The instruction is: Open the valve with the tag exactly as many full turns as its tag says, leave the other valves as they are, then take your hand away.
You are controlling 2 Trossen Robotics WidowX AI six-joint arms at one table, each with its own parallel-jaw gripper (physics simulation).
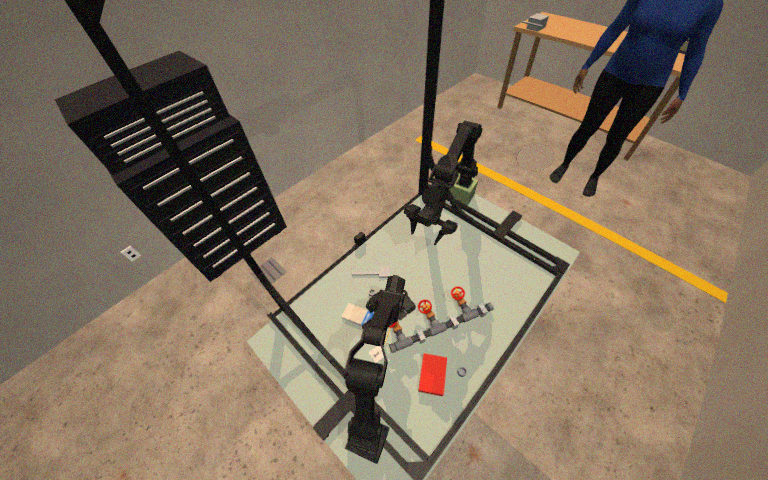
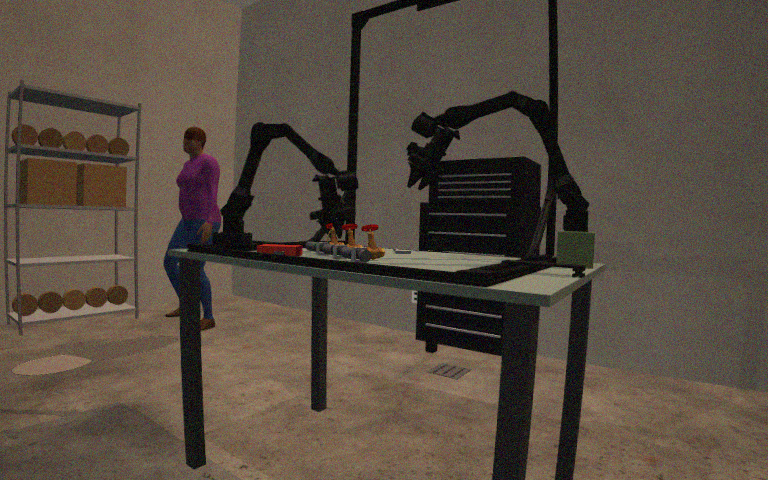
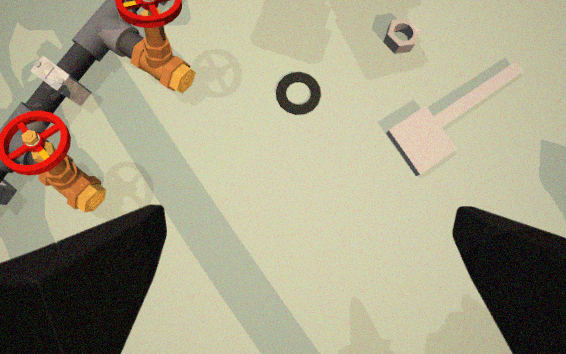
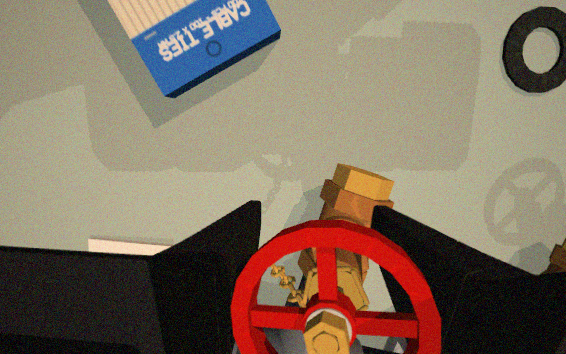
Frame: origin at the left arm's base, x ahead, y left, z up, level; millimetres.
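Seen in the pictures: left gripper, fingertip midpoint: (image 1: 423, 239) (image 2: 413, 188) (image 3: 312, 220); right gripper, fingertip midpoint: (image 2: 335, 238) (image 4: 316, 214); left arm's base, origin of the base link: (image 1: 464, 182) (image 2: 576, 231); right arm's base, origin of the base link: (image 1: 367, 437) (image 2: 232, 233).
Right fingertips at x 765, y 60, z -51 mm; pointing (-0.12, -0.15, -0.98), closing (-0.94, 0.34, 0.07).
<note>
Offsets run from my right fingertips to a thing's top centre. "spot": to the spot under its first point.
Three valves with red handwheels stand on a grey pipe (image 1: 437, 327) (image 3: 82, 59). My right gripper (image 1: 398, 322) (image 2: 333, 227) (image 4: 316, 214) is shut on the left-hand valve's red handwheel @(spot: dx -1, dy -11, dz +45 mm) (image 4: 336, 231), its fingers at opposite sides of the rim. A chain @(spot: dx +18, dy +18, dz +8 mm) (image 4: 285, 281) hangs by that valve. A white tag @(spot: dx +110, dy +19, dz -44 mm) (image 1: 376, 354) lies near the pipe's left end; its dark mark is too small to read surely. The middle handwheel @(dx -104, dy +87, dz +54 mm) (image 1: 424, 300) (image 3: 149, 21) and the right-hand handwheel @(dx -214, dy +164, dz +54 mm) (image 1: 458, 287) (image 3: 35, 169) stand apart from both grippers. My left gripper (image 1: 424, 237) (image 2: 415, 185) (image 3: 312, 220) is open and empty, high above the table.
A cable-tie box @(dx +28, dy -122, dz -34 mm) (image 1: 353, 313) (image 4: 175, 75), a black ring @(dx -142, dy -30, dz -47 mm) (image 3: 282, 93) (image 4: 512, 50), a nut @(dx -82, dy -133, dz -33 mm) (image 3: 393, 44) and a flat pale piece with a handle @(dx -158, dy -193, dz -38 mm) (image 3: 422, 142) lie behind the valves. A red box @(dx +65, dy +219, dz -19 mm) (image 1: 433, 374) (image 2: 279, 249) lies in front of the pipe.
</note>
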